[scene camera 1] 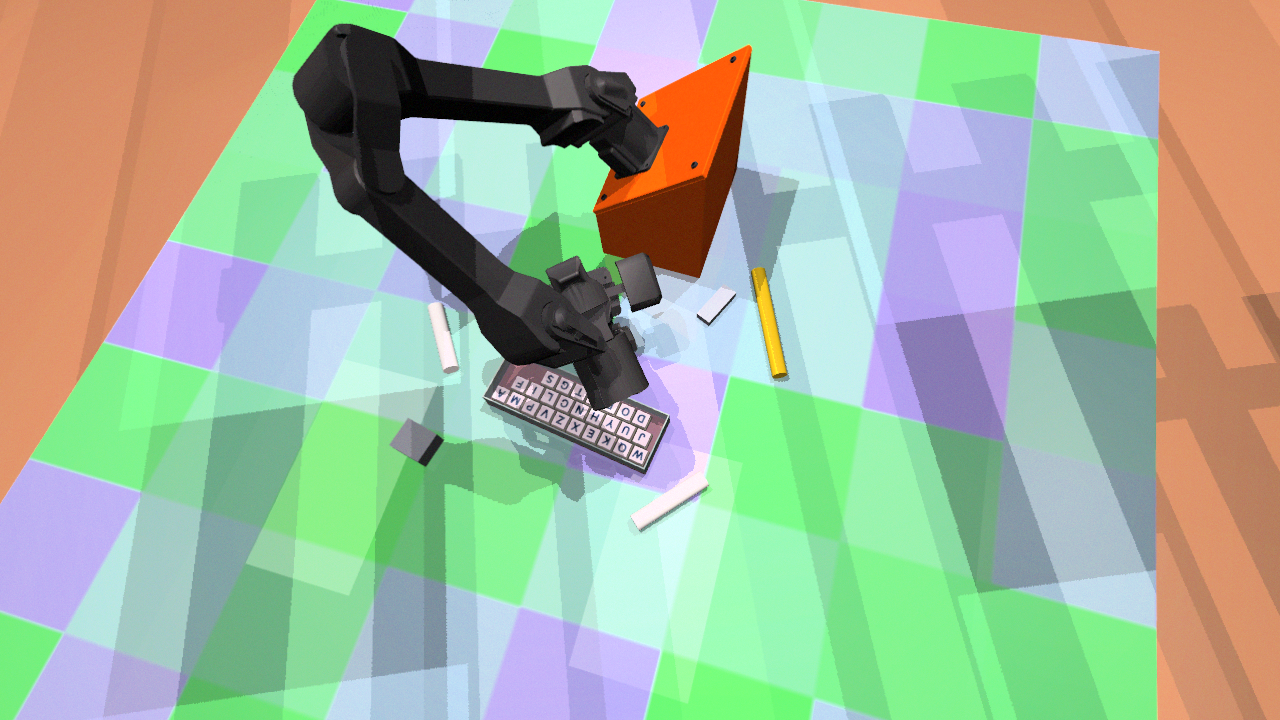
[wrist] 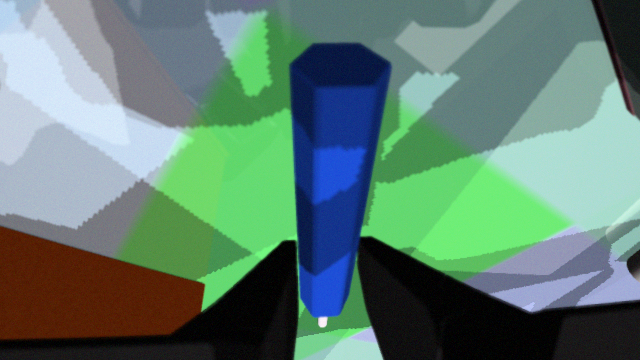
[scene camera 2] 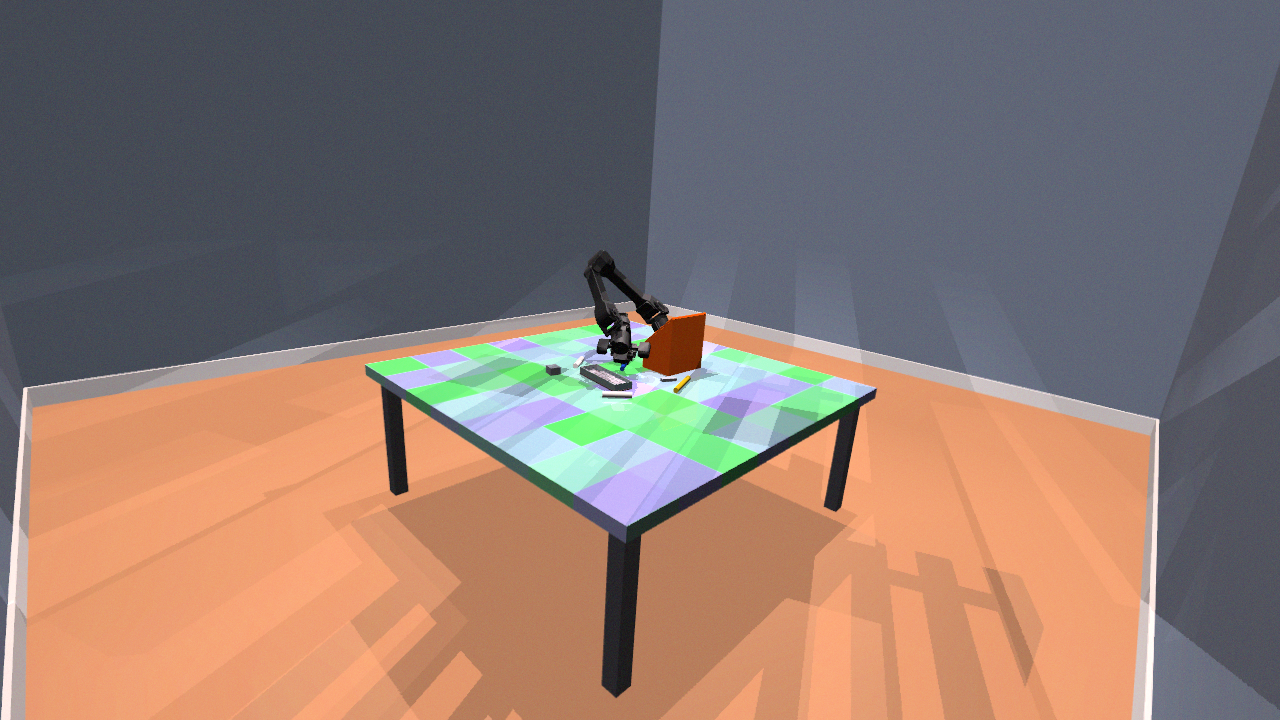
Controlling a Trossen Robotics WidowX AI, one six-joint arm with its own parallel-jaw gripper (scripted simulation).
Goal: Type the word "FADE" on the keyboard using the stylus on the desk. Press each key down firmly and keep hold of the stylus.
Path:
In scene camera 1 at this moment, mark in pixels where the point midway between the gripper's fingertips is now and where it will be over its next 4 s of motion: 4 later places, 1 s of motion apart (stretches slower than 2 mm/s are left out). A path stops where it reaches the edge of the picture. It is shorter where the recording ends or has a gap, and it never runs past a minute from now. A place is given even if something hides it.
The gripper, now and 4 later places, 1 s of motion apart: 576,300; 593,301; 572,347; 498,352; 507,364

